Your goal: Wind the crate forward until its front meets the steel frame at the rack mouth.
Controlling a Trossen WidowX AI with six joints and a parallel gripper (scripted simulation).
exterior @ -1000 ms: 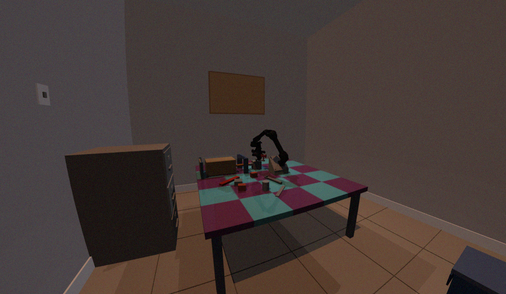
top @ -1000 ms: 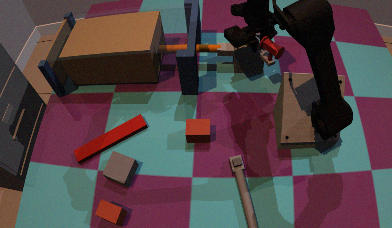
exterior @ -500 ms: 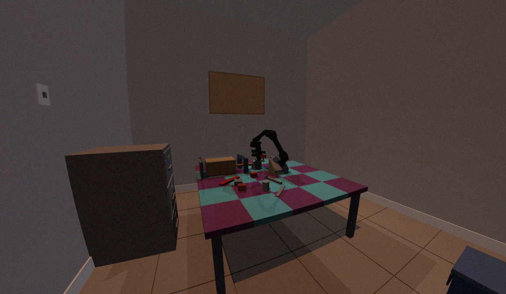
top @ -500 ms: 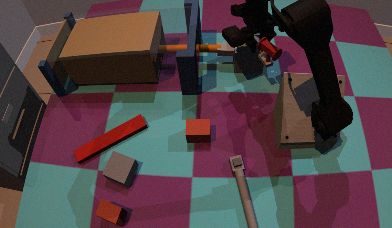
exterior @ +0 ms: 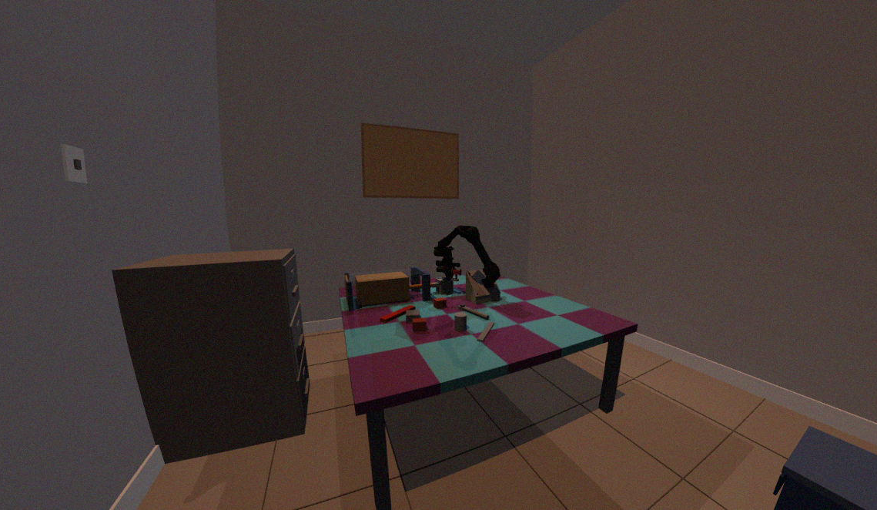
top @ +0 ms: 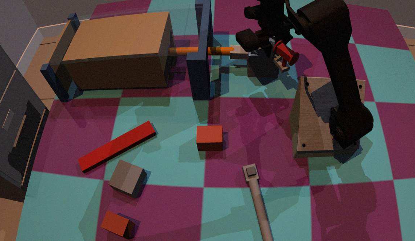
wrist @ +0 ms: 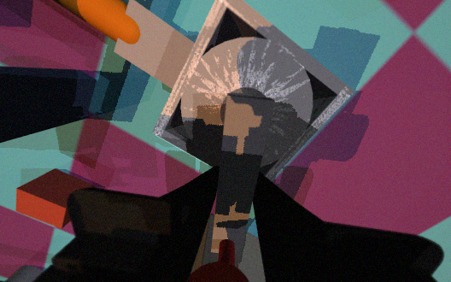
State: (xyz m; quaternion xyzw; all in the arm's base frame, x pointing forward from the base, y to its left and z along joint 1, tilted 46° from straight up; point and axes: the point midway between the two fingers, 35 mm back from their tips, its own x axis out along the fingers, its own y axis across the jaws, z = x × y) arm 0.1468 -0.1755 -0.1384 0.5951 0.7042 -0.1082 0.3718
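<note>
My gripper tip is now 1 cm past the grey crank handle, 2 cm to the right of it and 2 cm below it. Round my gripper tip: blue steel frame 18 cm ahead, 5 cm to the right, 2 cm above; then red knob 2 cm behind, 5 cm to the left, 5 cm above; then grey winch 5 cm to the right, 6 cm below.
</note>
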